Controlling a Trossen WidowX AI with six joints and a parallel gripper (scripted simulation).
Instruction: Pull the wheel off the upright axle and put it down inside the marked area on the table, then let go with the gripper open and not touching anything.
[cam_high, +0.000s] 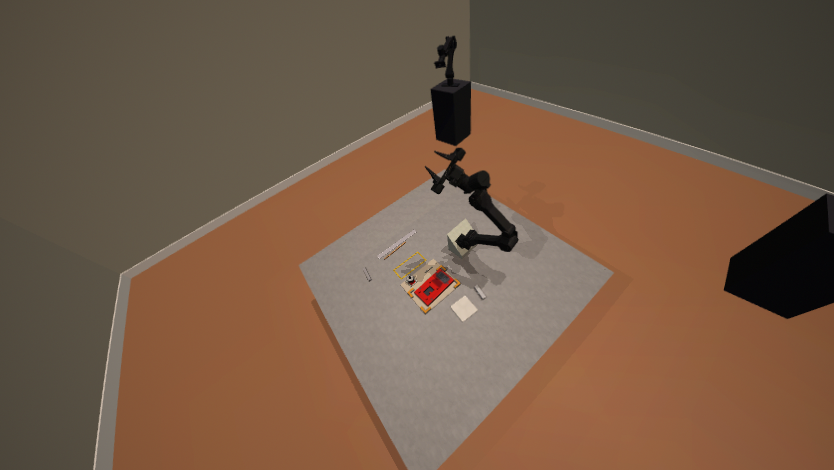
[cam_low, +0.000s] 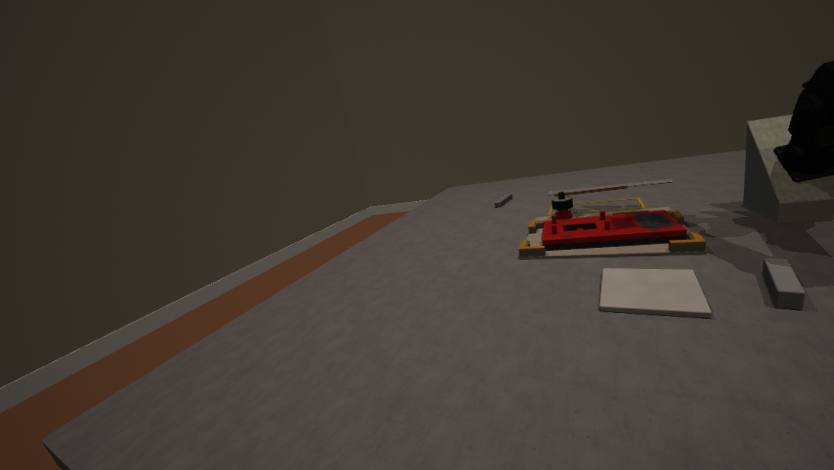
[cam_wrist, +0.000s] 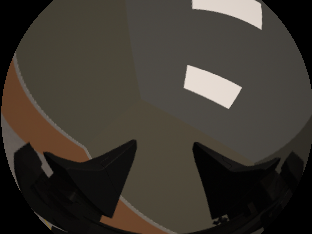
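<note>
Right now the wheel is 65 cm below my gripper tip, 23 cm ahead of it and 5 cm to the right of it. The rest, counted from my gripper tip: upright axle: 65 cm below, 23 cm ahead, 5 cm to the right; then flat pale tile: 69 cm below, 27 cm to the left, 17 cm ahead; then long white bar: 69 cm below, 31 cm to the right, 9 cm ahead.
</note>
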